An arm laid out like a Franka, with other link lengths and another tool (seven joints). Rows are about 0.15 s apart.
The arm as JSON. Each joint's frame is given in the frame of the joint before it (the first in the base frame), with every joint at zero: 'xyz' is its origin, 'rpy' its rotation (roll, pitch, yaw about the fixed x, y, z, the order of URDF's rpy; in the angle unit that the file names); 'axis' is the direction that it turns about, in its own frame. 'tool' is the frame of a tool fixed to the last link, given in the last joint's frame.
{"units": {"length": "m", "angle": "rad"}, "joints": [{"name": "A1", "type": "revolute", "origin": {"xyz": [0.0, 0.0, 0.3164], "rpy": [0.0, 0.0, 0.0]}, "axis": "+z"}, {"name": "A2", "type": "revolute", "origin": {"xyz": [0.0, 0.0, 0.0], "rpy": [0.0, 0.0, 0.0]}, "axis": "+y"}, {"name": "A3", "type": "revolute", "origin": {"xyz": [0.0, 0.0, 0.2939], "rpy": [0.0, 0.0, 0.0]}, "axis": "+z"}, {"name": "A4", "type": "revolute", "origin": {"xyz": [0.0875, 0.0, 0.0], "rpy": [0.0, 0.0, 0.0]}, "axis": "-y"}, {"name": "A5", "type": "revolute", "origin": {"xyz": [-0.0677, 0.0, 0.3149], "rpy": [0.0, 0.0, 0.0]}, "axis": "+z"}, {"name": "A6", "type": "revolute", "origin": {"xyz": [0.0, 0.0, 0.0], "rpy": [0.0, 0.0, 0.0]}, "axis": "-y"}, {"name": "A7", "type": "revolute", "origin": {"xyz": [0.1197, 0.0, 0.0], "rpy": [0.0, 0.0, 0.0]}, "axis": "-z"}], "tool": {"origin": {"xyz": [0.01, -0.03, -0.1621], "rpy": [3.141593, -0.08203, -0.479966]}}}
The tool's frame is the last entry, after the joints.
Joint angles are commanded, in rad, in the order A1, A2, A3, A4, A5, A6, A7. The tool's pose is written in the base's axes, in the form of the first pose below.
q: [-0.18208 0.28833 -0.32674 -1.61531 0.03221 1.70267 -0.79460]
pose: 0.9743 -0.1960 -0.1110 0.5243; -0.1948 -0.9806 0.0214 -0.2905; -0.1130 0.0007 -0.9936 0.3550; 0 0 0 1
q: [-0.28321 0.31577 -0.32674 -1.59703 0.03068 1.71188 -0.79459]
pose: 0.9500 -0.2913 -0.1129 0.4984; -0.2905 -0.9566 0.0233 -0.3450; -0.1148 0.0106 -0.9933 0.3483; 0 0 0 1
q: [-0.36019 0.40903 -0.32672 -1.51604 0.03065 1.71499 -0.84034]
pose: 0.9408 -0.3125 -0.1312 0.4909; -0.3133 -0.9495 0.0156 -0.3908; -0.1295 0.0264 -0.9912 0.3288; 0 0 0 1
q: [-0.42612 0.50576 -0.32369 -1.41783 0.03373 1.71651 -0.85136]
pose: 0.9263 -0.3493 -0.1409 0.4871; -0.3527 -0.9357 0.0013 -0.4310; -0.1323 0.0485 -0.9900 0.3120; 0 0 0 1
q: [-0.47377 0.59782 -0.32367 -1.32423 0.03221 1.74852 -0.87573]
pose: 0.9262 -0.3531 -0.1324 0.4901; -0.3605 -0.9321 -0.0364 -0.4660; -0.1105 0.0815 -0.9905 0.2978; 0 0 0 1
